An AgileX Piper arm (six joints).
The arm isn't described. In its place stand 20 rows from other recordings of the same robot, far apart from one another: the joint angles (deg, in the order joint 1, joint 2, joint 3, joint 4, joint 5, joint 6), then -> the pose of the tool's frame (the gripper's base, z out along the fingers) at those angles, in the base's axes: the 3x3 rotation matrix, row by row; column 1 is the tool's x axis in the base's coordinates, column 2 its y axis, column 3 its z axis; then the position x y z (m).
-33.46, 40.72, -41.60, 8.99, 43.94, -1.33 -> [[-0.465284 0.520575 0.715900], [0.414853 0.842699 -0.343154], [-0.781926 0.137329 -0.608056]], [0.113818 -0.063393 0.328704]
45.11, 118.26, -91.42, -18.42, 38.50, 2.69 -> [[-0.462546 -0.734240 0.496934], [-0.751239 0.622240 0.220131], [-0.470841 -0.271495 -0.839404]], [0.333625 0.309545 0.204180]
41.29, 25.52, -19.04, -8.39, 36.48, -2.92 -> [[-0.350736 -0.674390 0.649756], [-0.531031 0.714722 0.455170], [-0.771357 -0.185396 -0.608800]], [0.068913 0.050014 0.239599]
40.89, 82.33, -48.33, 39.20, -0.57, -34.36 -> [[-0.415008 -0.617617 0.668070], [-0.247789 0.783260 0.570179], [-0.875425 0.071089 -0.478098]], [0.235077 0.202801 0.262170]
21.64, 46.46, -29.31, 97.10, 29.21, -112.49 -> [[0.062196 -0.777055 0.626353], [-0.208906 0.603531 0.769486], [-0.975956 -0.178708 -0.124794]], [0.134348 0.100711 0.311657]
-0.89, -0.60, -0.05, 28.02, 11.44, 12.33 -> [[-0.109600 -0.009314 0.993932], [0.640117 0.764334 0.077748], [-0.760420 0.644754 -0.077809]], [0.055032 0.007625 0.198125]
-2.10, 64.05, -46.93, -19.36, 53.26, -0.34 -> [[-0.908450 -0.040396 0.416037], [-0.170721 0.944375 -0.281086], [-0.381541 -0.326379 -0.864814]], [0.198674 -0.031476 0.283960]
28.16, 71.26, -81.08, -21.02, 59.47, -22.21 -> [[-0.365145 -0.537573 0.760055], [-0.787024 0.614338 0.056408], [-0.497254 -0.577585 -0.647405]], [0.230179 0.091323 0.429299]
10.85, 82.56, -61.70, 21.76, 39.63, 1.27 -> [[-0.849805 -0.056480 0.524062], [0.148728 0.928149 0.341203], [-0.505679 0.367899 -0.780345]], [0.292173 0.077908 0.289618]
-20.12, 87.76, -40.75, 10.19, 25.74, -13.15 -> [[-0.886534 0.254737 0.386221], [0.251576 0.965997 -0.059665], [-0.388287 0.044269 -0.920475]], [0.249765 -0.084054 0.171437]
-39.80, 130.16, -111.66, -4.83, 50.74, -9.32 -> [[-0.816930 0.496991 0.292616], [0.402157 0.854550 -0.328656], [-0.413394 -0.150811 -0.897976]], [0.380493 -0.324737 0.195029]
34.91, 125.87, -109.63, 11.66, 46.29, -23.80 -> [[-0.490947 -0.793788 0.358987], [-0.668741 0.607474 0.428673], [-0.558351 -0.029614 -0.829076]], [0.399223 0.294816 0.226442]
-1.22, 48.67, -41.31, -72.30, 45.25, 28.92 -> [[-0.657041 0.325525 0.679949], [-0.426131 0.583657 -0.691200], [-0.621860 -0.743894 -0.244770]], [0.155798 -0.064899 0.349913]
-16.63, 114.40, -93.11, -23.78, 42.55, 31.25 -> [[-0.679672 0.591981 0.433133], [0.433421 0.800496 -0.413947], [-0.591770 -0.093620 -0.800652]], [0.421415 -0.151766 0.242118]
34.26, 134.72, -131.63, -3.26, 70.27, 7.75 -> [[-0.826128 -0.453210 0.334832], [-0.422821 0.891379 0.163298], [-0.372471 -0.006668 -0.928020]], [0.423904 0.282840 0.242353]
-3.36, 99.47, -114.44, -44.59, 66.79, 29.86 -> [[-0.539022 0.633521 0.555073], [0.146468 0.719463 -0.678911], [-0.829459 -0.284648 -0.480597]], [0.362700 -0.080110 0.457751]
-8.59, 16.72, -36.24, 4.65, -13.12, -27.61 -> [[0.490745 0.387130 0.780577], [-0.470541 0.871753 -0.136522], [-0.733322 -0.300296 0.609969]], [0.031153 -0.006399 0.420788]
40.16, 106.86, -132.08, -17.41, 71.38, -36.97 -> [[-0.056293 -0.668567 0.741518], [-0.898241 0.358157 0.254731], [-0.435884 -0.651722 -0.620696]], [0.315461 0.232445 0.470771]
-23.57, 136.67, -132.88, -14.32, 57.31, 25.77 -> [[-0.563009 0.707339 0.427424], [0.573967 0.706764 -0.413578], [-0.594628 0.012479 -0.803904]], [0.480824 -0.230434 0.242797]
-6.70, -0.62, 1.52, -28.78, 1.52, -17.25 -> [[-0.059809 0.124270 0.990444], [-0.717464 0.684508 -0.129209], [-0.694024 -0.718335 0.048220]], [0.056100 -0.007760 0.202786]
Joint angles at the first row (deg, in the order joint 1, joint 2, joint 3, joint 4, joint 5, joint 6):
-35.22, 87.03, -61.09, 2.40, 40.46, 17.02
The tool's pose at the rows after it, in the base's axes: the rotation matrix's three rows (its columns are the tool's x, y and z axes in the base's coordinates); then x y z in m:
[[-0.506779 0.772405 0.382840], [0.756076 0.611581 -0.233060], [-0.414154 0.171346 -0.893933]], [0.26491 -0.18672 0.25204]
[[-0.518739 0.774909 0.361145], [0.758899 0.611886 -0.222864], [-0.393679 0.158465 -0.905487]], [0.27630 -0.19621 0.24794]
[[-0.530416 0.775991 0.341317], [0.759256 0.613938 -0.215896], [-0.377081 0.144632 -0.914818]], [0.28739 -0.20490 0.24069]
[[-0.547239 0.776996 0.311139], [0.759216 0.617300 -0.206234], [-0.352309 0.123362 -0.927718]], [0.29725 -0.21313 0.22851]
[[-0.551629 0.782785 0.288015], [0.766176 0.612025 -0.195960], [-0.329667 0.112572 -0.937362]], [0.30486 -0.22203 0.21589]
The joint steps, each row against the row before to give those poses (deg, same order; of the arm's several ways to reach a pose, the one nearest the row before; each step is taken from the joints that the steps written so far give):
-0.51, 3.67, -3.10, 0.55, 1.50, -0.67
-0.13, 3.46, -3.46, -0.37, 1.50, -0.08
0.00, 3.44, -2.88, -0.53, 0.70, 0.00
0.00, 3.65, -2.31, -0.82, 0.52, 0.00
-0.37, 3.37, -1.96, -0.24, 0.12, 0.00

